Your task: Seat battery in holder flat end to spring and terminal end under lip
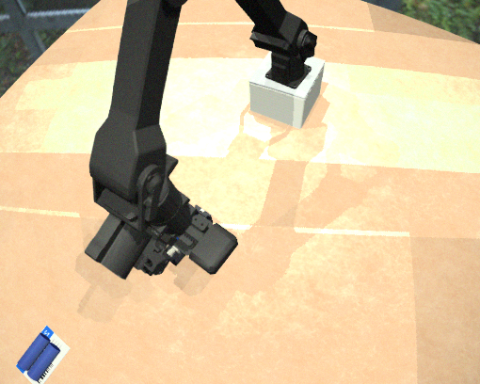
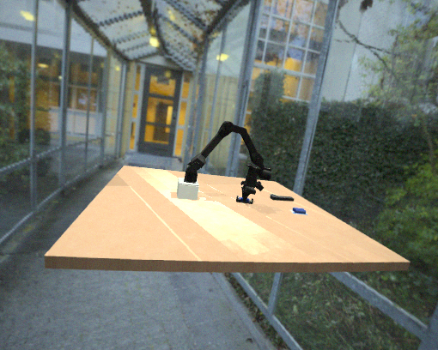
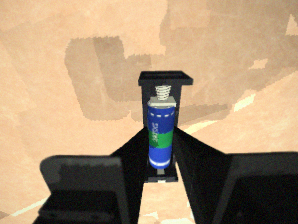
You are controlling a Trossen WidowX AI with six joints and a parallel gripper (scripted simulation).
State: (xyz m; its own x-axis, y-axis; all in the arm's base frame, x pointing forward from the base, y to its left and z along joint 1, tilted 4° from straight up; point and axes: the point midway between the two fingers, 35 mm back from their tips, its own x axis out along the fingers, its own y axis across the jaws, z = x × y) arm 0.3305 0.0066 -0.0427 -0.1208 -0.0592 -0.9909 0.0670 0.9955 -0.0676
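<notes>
Right now the battery is 1 cm above my gripper tip. Also, from my gripper tip: flat black object 30 cm ahead, 15 cm to the left, 1 cm above.
</notes>
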